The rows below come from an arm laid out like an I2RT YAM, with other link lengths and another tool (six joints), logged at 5 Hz.
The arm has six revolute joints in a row. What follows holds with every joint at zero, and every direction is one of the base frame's. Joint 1 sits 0.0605 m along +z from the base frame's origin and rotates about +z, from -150 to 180 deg. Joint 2 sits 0.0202 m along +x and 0.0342 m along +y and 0.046 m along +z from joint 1 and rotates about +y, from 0 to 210 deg. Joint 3 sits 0.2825 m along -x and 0.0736 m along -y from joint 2 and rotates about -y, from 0 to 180 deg. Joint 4 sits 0.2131 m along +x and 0.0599 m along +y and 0.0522 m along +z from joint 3 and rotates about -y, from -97 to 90 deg. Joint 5 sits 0.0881 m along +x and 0.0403 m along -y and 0.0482 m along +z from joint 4 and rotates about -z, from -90 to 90 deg. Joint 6 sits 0.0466 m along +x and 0.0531 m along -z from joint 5 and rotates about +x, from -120 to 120 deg. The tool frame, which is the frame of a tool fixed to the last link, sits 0.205 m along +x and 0.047 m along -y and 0.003 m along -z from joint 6; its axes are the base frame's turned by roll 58.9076, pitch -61.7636 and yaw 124.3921 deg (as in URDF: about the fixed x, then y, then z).
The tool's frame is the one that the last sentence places.
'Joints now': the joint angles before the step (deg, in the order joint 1, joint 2, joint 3, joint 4, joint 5, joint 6). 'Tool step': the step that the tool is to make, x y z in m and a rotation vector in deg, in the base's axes. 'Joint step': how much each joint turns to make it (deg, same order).
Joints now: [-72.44, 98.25, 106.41, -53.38, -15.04, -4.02]
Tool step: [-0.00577, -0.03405, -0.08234, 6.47, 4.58, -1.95]
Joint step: [-0.29, 11.16, 0.42, 3.11, 2.92, -0.36]
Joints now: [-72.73, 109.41, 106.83, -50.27, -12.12, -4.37]
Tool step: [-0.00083, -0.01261, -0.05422, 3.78, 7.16, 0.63]
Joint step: [2.08, 8.35, 3.42, -1.23, 5.46, -1.97]
